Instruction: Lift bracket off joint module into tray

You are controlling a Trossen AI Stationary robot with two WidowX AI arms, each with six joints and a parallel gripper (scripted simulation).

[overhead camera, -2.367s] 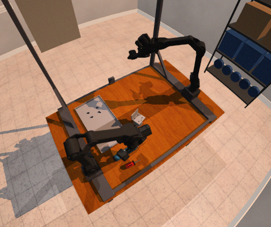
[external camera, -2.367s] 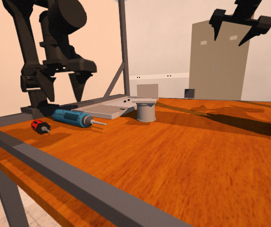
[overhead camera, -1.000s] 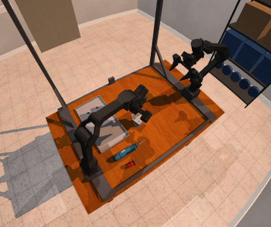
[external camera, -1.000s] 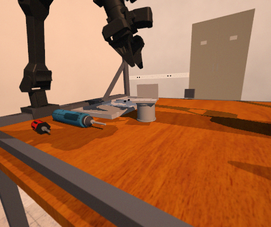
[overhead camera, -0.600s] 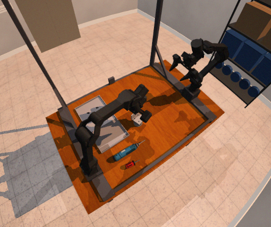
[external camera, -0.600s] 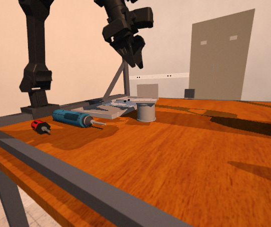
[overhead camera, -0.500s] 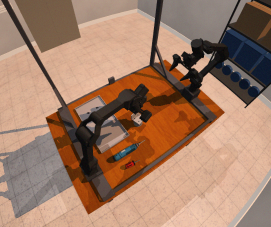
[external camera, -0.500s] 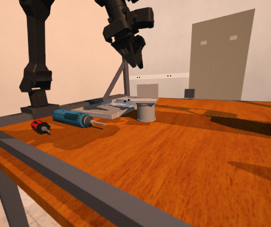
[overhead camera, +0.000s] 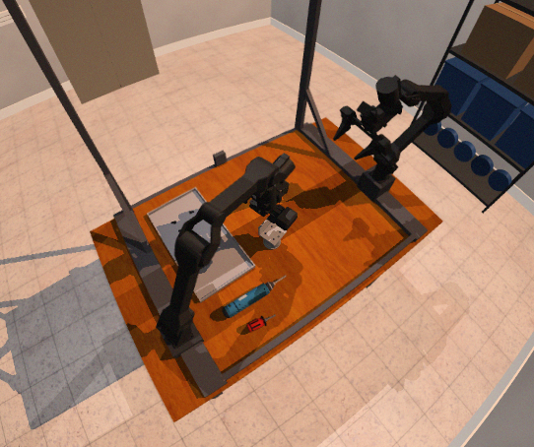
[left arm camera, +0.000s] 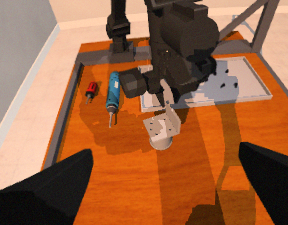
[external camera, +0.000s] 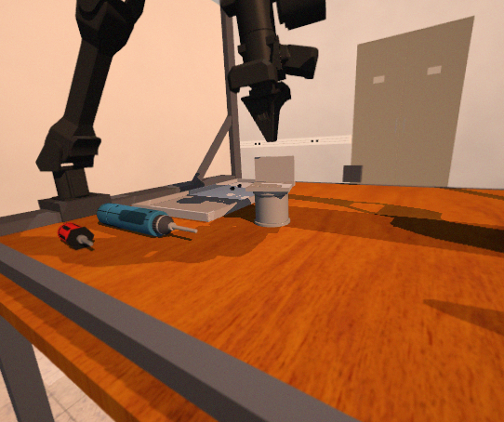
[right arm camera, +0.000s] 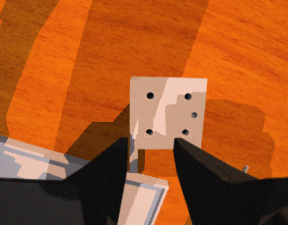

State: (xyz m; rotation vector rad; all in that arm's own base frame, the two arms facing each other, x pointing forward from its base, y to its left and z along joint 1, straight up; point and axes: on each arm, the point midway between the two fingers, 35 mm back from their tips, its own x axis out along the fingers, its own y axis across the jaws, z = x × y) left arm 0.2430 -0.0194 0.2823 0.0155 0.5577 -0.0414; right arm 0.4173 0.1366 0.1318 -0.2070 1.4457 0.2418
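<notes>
My right hand is 100 mm above the grey L-shaped bracket, 20 mm short of it and 10 mm to the right of it. Also, from my right hand: tray: 200 mm to the right, 160 mm below, 160 mm behind; grey joint module: 140 mm below, 20 mm ahead, 10 mm to the left; small red screwdriver: 220 mm ahead, 210 mm to the right, 150 mm below.
</notes>
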